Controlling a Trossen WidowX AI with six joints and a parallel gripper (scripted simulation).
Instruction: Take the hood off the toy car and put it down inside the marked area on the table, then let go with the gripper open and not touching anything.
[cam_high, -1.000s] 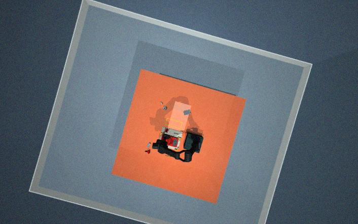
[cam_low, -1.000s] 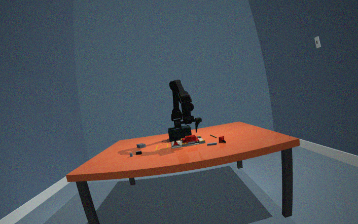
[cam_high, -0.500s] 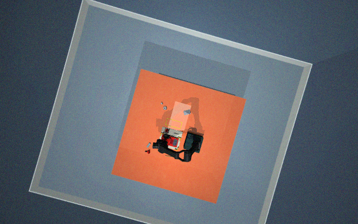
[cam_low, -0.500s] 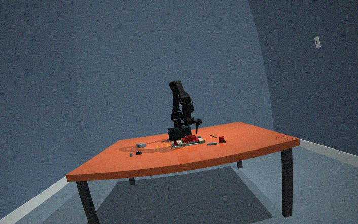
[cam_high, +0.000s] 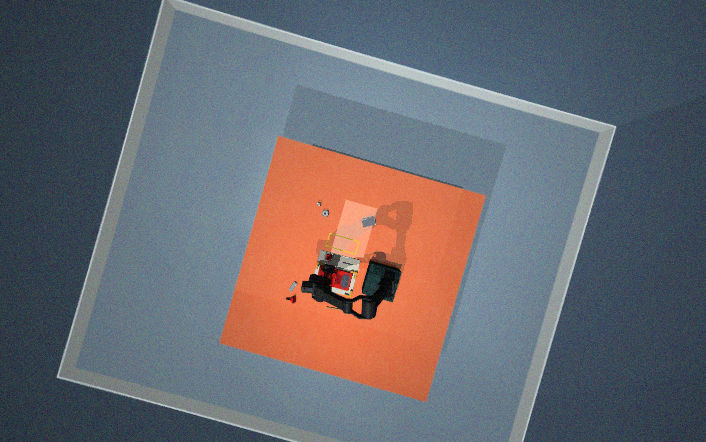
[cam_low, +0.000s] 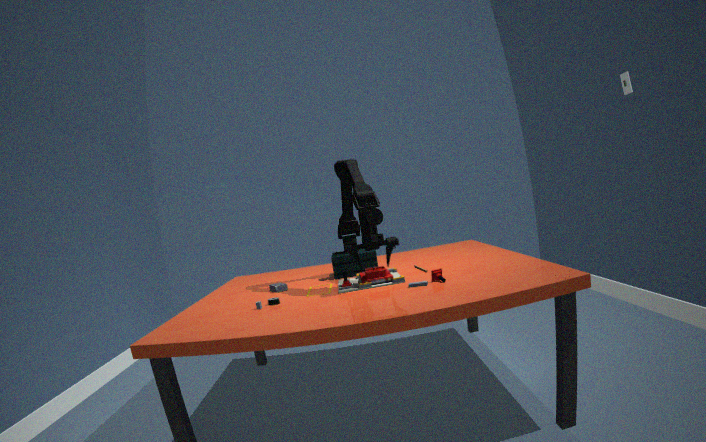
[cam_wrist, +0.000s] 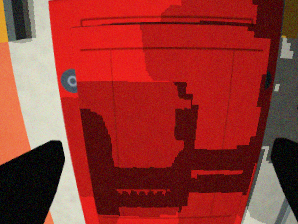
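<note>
My gripper tip is now 1 cm above the hood. Round my gripper tip: thin rod 15 cm behind, 16 cm to the left, 5 cm below.
</note>
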